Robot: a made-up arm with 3 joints.
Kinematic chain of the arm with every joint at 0, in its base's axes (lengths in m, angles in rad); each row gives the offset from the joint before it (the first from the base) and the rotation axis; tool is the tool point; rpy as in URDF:
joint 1: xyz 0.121 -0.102 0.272 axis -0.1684 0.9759 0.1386
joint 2: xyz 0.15 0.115 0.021 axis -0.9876 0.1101 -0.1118
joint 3: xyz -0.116 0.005 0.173 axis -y
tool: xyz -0.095 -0.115 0.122 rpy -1.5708 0 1.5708
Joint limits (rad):
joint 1: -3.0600..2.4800
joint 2: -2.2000..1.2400
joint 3: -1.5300..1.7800
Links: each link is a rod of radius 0.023 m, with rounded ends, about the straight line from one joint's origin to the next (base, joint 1, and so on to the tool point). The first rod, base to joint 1, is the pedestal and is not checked.
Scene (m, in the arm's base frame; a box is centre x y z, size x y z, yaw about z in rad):
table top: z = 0
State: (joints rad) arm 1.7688 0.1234 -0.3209
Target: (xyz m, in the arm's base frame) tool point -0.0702 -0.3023 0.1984
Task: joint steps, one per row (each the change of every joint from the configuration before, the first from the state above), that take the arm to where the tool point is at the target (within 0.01 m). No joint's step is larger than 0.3 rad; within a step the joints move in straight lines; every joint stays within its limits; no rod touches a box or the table.
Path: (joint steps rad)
1: -0.0209 -0.2680 -0.0378
2: -0.0209 -0.2679 -0.0378
3: -0.0209 -0.2680 -0.0378
4: -0.0210 -0.2680 -0.0378
5: -0.0209 -0.2679 -0.0378
6: -0.0209 -0.2680 -0.0378
7: -0.0209 -0.2680 -0.0378
8: -0.0209 -0.2679 -0.0378

